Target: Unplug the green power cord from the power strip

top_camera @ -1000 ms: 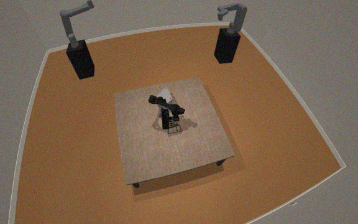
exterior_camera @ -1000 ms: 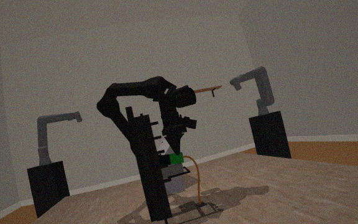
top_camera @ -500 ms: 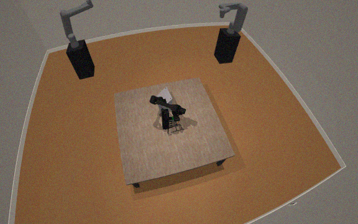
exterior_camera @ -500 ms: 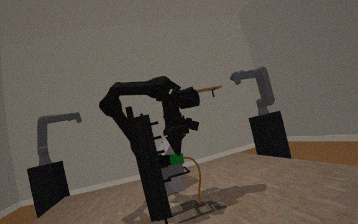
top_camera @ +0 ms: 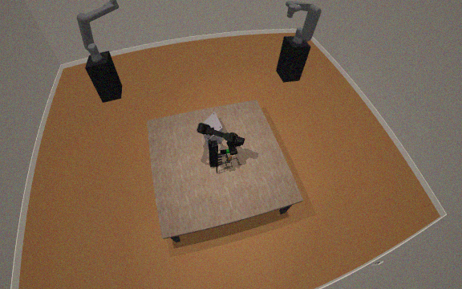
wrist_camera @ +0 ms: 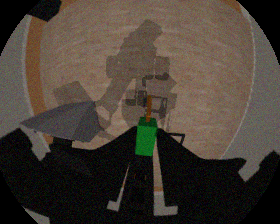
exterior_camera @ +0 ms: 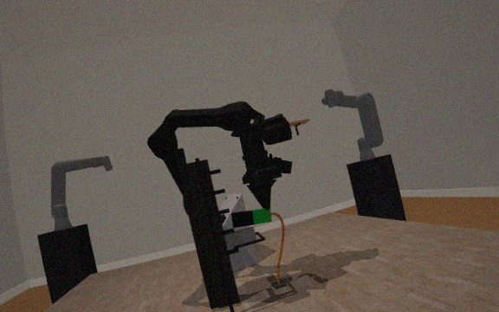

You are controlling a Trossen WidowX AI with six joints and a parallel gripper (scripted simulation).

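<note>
Now: the green plug 40 mm to the right of my gripper tip.
</note>
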